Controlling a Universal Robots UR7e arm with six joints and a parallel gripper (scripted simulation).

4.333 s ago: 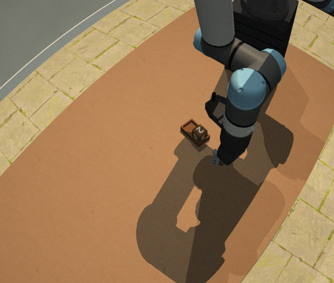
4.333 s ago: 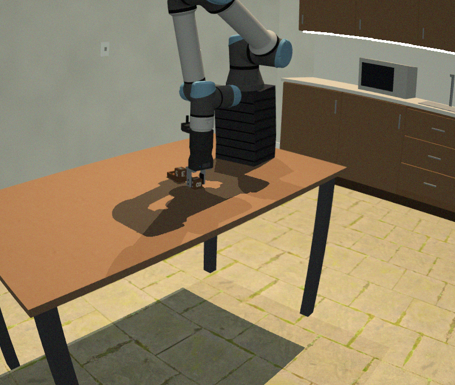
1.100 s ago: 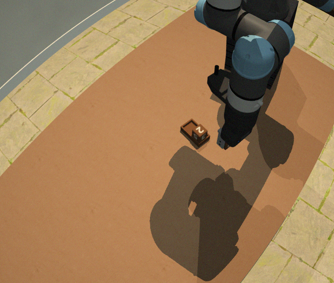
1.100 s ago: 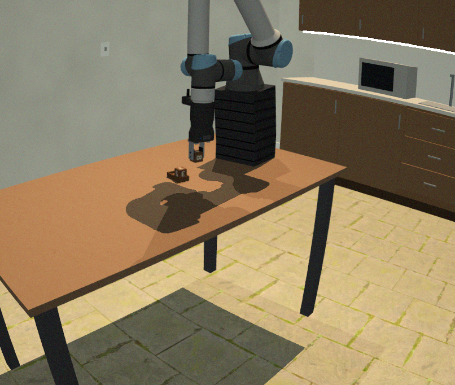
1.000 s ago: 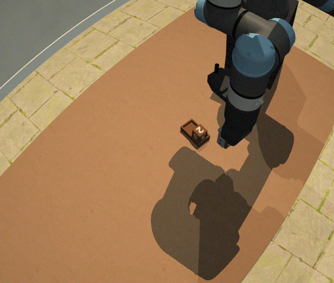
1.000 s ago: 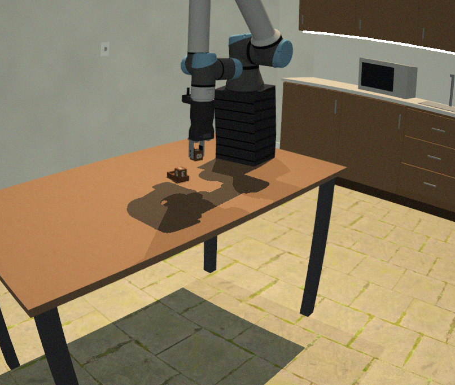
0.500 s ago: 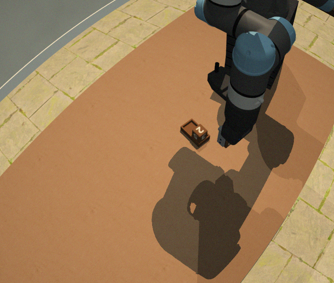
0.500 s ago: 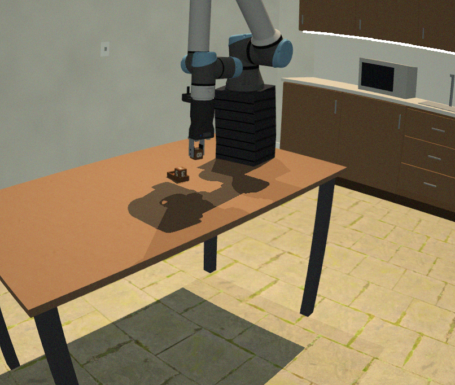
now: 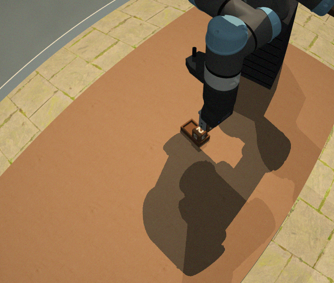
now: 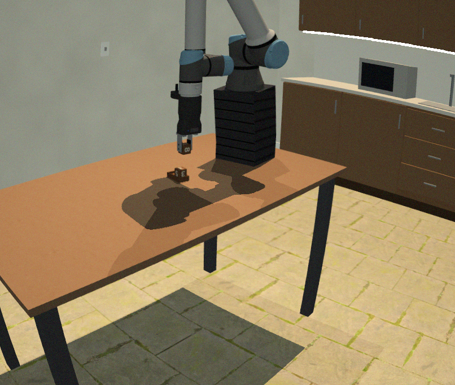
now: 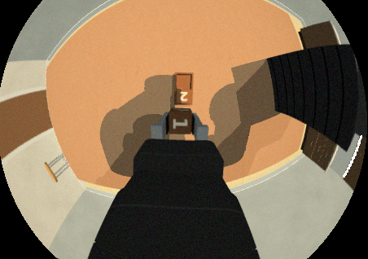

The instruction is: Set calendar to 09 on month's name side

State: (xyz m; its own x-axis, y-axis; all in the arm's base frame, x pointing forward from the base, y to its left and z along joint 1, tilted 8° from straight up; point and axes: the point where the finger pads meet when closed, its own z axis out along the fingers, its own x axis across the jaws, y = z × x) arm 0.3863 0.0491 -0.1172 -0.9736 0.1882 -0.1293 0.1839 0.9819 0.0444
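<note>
My gripper is now 1 cm past the brown cube, 3 cm to the left of it and 11 cm above it. Round my hand: tray 2 cm behind, 5 cm to the right, 12 cm below.
</note>
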